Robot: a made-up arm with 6 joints.
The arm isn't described. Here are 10 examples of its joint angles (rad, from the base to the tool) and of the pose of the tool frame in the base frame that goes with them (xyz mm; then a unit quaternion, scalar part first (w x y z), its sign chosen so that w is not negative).
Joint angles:
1: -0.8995 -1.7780 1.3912 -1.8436 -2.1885 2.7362
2: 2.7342 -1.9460 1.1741 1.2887 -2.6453 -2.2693
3: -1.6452 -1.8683 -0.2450 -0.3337 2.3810 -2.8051
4: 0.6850 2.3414 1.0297 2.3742 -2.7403 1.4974
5: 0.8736 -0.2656 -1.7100 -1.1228 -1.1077 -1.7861
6: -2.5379 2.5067 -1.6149 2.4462 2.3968 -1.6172
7: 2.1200 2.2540 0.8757 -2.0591 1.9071 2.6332
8: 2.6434 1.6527 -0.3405 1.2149 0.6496 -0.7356
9: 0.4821 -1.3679 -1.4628 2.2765 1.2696 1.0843
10: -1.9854 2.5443 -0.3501 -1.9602 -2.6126 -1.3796
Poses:
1: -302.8 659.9 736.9 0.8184 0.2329 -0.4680 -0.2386
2: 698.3 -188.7 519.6 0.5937 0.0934 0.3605 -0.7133
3: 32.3 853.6 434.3 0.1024 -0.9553 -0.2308 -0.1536
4: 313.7 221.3 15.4 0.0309 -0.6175 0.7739 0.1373
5: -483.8 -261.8 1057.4 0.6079 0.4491 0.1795 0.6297
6: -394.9 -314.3 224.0 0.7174 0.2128 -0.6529 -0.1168
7: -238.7 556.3 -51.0 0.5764 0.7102 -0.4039 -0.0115
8: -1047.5 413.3 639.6 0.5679 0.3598 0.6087 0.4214
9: -640.1 -168.8 419.6 0.5756 0.2969 -0.4194 0.6361
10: -76.7 -487.0 -86.8 0.4414 -0.0425 -0.8200 0.3618
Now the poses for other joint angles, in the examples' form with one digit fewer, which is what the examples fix.
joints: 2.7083 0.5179 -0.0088 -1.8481 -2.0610 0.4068
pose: -622 84 1390 0.668 -0.465 -0.139 -0.564
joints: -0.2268 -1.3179 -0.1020 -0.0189 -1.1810 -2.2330
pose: -1044 285 720 0.941 0.123 0.237 0.209
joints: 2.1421 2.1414 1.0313 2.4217 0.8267 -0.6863
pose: -468 518 -129 0.767 -0.125 0.370 -0.509
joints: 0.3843 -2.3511 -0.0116 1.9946 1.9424 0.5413
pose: -604 -74 -35 0.460 0.357 -0.606 0.542
